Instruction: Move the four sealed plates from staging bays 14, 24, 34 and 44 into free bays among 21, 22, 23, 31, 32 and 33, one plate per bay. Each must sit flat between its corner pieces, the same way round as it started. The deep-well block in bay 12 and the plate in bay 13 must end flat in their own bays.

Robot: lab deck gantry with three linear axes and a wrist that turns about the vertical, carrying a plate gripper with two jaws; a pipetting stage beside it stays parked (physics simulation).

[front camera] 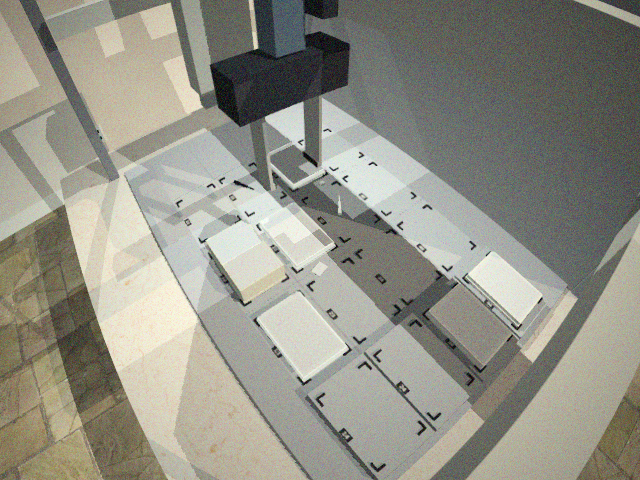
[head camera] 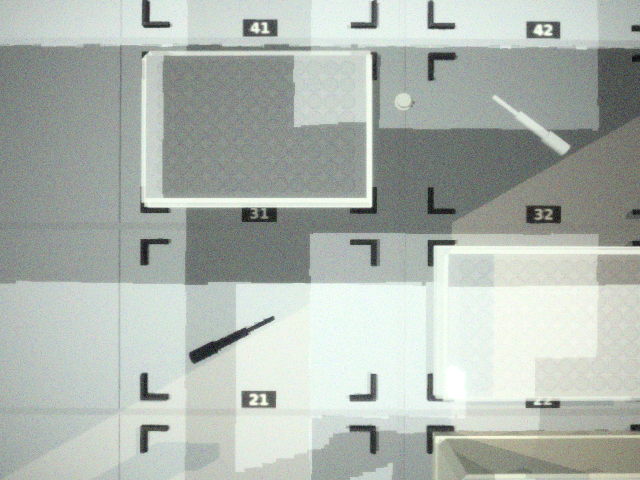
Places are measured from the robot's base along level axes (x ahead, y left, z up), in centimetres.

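Where they show: gripper, between the fingertips: (front camera: pixel 290 171); robot's base, origin of its link: (front camera: pixel 177 203).
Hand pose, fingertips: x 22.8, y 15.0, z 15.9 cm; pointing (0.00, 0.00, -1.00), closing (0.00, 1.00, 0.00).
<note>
Things, the pixels of their top centre, and the offset from my fingertips. "spot": a spot on its surface instead.
- sealed plate, centre of its top: (head camera: pixel 256 126) (front camera: pixel 292 161) dx -16.4, dy +10.7, dz -14.5 cm
- shaded plate, centre of its top: (front camera: pixel 471 322) dx +32.8, dy +10.7, dz -13.1 cm
- bright plate, centre of its top: (front camera: pixel 506 284) dx +32.8, dy +21.4, dz -13.1 cm
- tall deep-well block, centre of its top: (front camera: pixel 242 252) dx +0.0, dy -10.7, dz -11.7 cm
- white plate, centre of its top: (front camera: pixel 301 332) dx +16.4, dy -10.7, dz -14.5 cm
- dark slim tool, centre of its top: (head camera: pixel 231 339) (front camera: pixel 243 183) dx -17.8, dy -1.0, dz -15.2 cm
- white slim piece, centre of its top: (head camera: pixel 533 121) (front camera: pixel 339 203) dx -1.0, dy +11.3, dz -15.2 cm
- small white cap, centre of its top: (head camera: pixel 404 100) (front camera: pixel 322 182) dx -8.1, dy +12.5, dz -15.5 cm
- white square, a spot on its surface: (front camera: pixel 320 268) spot: dx +8.4, dy -0.7, dz -15.8 cm
A sealed plate (front camera: pixel 294 166) (head camera: pixel 258 129) sits in bay 31, and another (front camera: pixel 297 236) (head camera: pixel 537 320) in bay 22; both look flat between their corner pieces. Sealed plates also stand in bay 34, a shaded plate (front camera: pixel 469 325), and bay 44, a bright plate (front camera: pixel 504 288). The tall deep-well block (front camera: pixel 245 260) (head camera: pixel 537 454) stands in bay 12, and a white plate (front camera: pixel 302 335) lies in bay 13. My gripper (front camera: pixel 293 177) is open, its two jaws apart and hanging by the bay 31 plate in the front view; their exact height is unclear. The jaws do not show in the head view.
A dark slim tool (front camera: pixel 242 184) (head camera: pixel 230 341) lies in bay 21. A white slim piece (front camera: pixel 339 205) (head camera: pixel 532 124) is in bay 32. A small white cap (front camera: pixel 321 182) (head camera: pixel 403 101) is between bays 31 and 32. A white square (front camera: pixel 320 268) lies near bay 23.
</note>
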